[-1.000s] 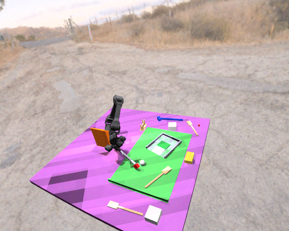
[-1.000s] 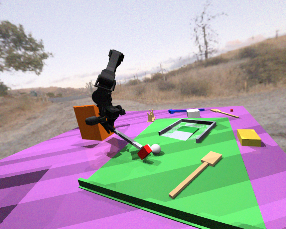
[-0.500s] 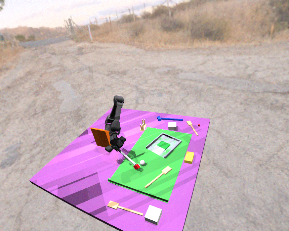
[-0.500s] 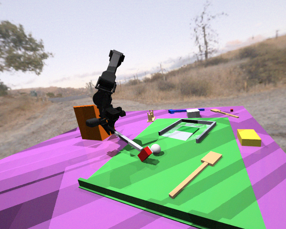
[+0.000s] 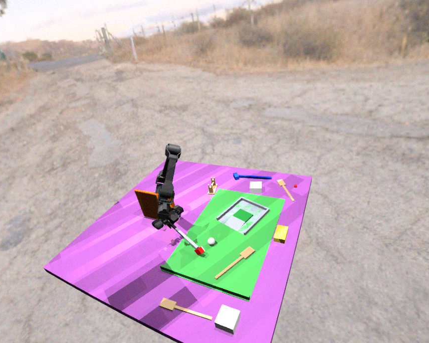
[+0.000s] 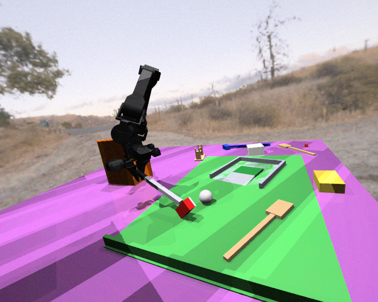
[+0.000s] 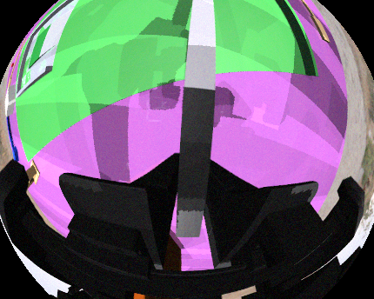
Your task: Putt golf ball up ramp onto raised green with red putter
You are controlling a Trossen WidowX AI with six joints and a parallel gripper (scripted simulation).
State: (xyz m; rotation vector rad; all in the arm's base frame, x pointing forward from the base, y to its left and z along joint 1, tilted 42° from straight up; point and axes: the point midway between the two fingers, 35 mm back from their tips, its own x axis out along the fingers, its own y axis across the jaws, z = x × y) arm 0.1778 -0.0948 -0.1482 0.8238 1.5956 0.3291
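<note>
Now: the red putter 11 cm ahead of my gripper tip and 3 cm to the right of it. From my gripper tip the other things lie so: green mat 30 cm ahead, 14 cm to the left, 7 cm below; then white golf ball 24 cm ahead, 5 cm below, 1 cm to the left; then yellow block 59 cm ahead, 19 cm to the left, 6 cm below.
</note>
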